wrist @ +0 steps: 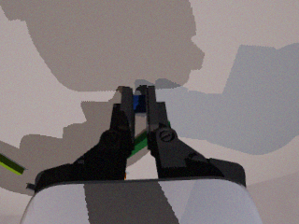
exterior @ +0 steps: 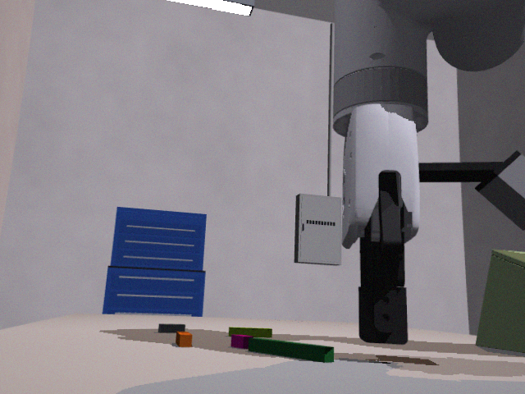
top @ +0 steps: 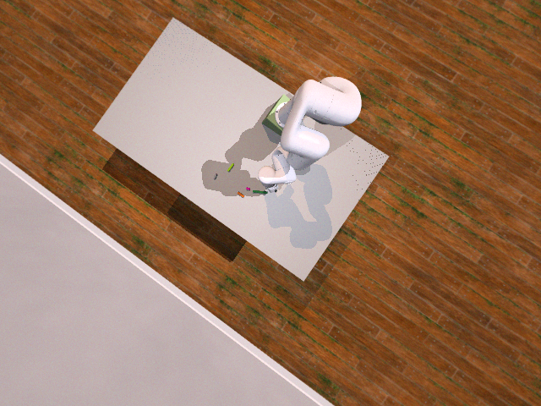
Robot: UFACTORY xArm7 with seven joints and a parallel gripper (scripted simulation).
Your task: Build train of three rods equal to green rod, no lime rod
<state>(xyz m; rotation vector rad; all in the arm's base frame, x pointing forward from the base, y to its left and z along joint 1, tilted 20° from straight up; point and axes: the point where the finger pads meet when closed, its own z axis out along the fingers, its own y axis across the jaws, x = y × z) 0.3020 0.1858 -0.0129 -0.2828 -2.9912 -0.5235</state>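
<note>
Now: the blue rod 20 mm below my hand. From my hand the other things lie so: orange rod 150 mm ahead, 80 mm to the right, 30 mm below; magenta rod 100 mm ahead, 70 mm to the right, 30 mm below; green rod 70 mm ahead, 10 mm to the right, 30 mm below.
</note>
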